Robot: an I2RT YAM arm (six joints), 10 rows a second.
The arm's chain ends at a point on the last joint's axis. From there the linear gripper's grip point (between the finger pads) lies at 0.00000 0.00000 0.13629 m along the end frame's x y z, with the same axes.
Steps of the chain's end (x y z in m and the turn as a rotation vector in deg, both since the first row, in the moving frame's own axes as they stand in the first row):
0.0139, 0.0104, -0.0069, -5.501, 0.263, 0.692
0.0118, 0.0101, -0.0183, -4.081, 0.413, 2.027
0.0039, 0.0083, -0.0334, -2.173, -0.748, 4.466
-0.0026, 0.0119, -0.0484, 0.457, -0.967, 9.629
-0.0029, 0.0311, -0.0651, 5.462, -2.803, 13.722
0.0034, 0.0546, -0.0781, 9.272, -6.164, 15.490
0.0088, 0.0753, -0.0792, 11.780, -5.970, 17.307
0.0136, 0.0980, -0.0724, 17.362, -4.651, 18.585
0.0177, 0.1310, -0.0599, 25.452, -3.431, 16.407
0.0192, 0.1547, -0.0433, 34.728, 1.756, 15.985
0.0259, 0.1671, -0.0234, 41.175, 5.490, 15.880
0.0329, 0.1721, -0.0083, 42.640, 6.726, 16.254
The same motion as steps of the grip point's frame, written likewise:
0.0144, 0.0235, -0.0075, -5.501, 0.263, 0.692
0.0126, 0.0198, -0.0186, -4.081, 0.413, 2.027
0.0019, 0.0134, -0.0335, -2.173, -0.748, 4.466
-0.0048, 0.0106, -0.0484, 0.457, -0.967, 9.629
-0.0079, 0.0175, -0.0659, 5.462, -2.803, 13.722
-0.0080, 0.0310, -0.0806, 9.272, -6.164, 15.490
-0.0009, 0.0458, -0.0828, 11.780, -5.970, 17.307
0.0095, 0.0563, -0.0790, 17.362, -4.651, 18.585
0.0184, 0.0721, -0.0733, 25.452, -3.431, 16.407
0.0342, 0.0787, -0.0675, 34.728, 1.756, 15.985
0.0506, 0.0804, -0.0575, 41.175, 5.490, 15.880
0.0609, 0.0834, -0.0449, 42.640, 6.726, 16.254

